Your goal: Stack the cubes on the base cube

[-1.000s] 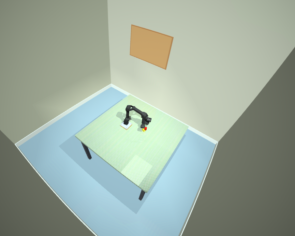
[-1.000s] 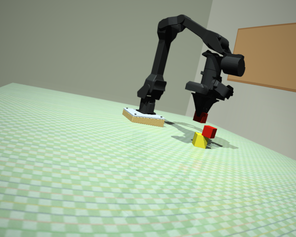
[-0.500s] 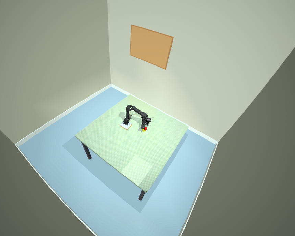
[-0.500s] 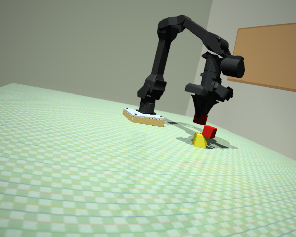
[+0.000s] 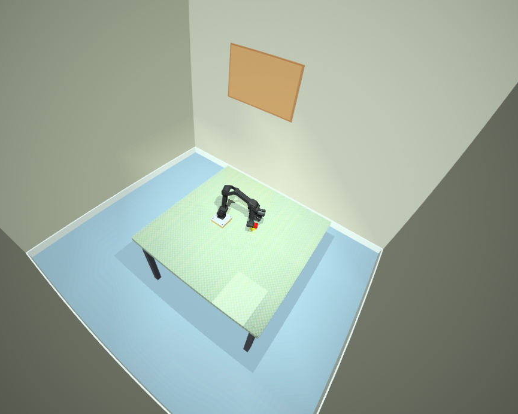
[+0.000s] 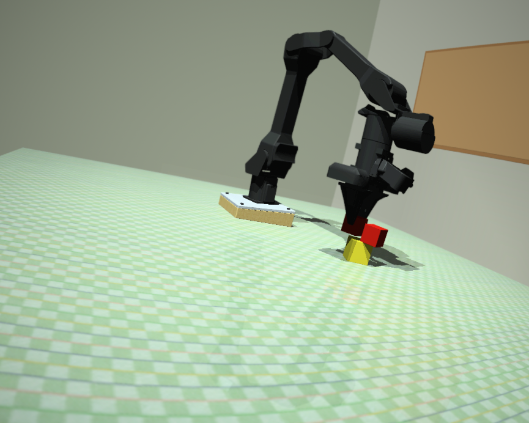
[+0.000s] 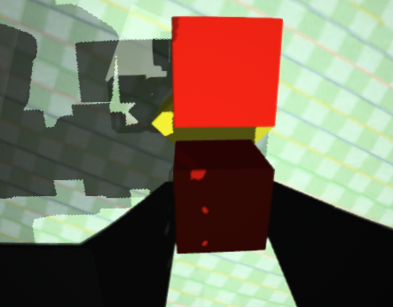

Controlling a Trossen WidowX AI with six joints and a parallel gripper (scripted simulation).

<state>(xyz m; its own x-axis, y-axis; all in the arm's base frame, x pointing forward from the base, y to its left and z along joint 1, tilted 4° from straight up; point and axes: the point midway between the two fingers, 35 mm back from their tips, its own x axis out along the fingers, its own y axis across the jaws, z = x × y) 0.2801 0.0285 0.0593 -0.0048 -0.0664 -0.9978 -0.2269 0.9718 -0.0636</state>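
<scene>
Now: the yellow cube 20 mm ahead of my gripper tip and 40 mm below it.
</scene>
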